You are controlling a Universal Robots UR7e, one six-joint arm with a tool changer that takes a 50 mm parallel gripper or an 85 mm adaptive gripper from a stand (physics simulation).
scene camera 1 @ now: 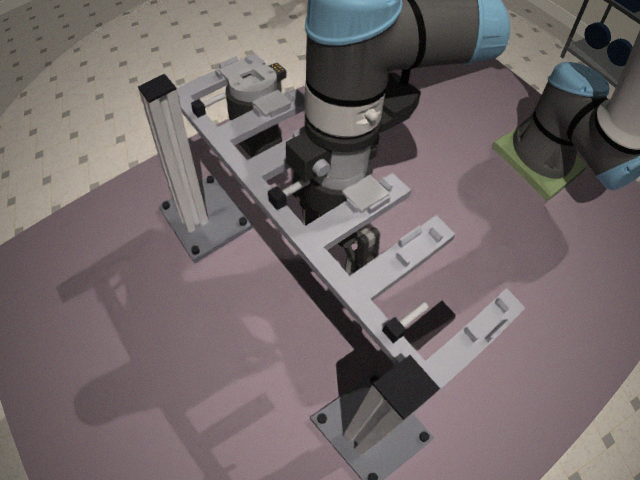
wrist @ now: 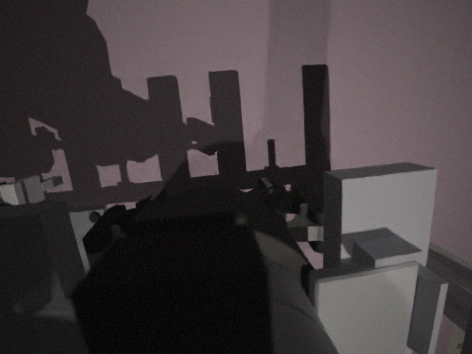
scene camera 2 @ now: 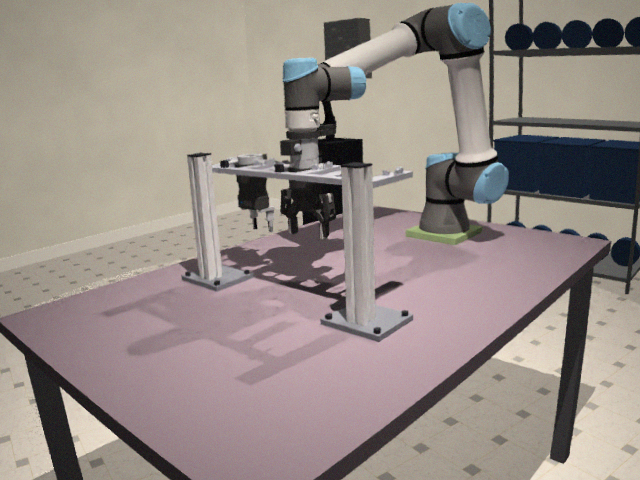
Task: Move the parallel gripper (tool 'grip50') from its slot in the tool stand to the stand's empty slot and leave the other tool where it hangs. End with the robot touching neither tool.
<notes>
I see a parallel gripper, an adaptive gripper and a tool stand.
</notes>
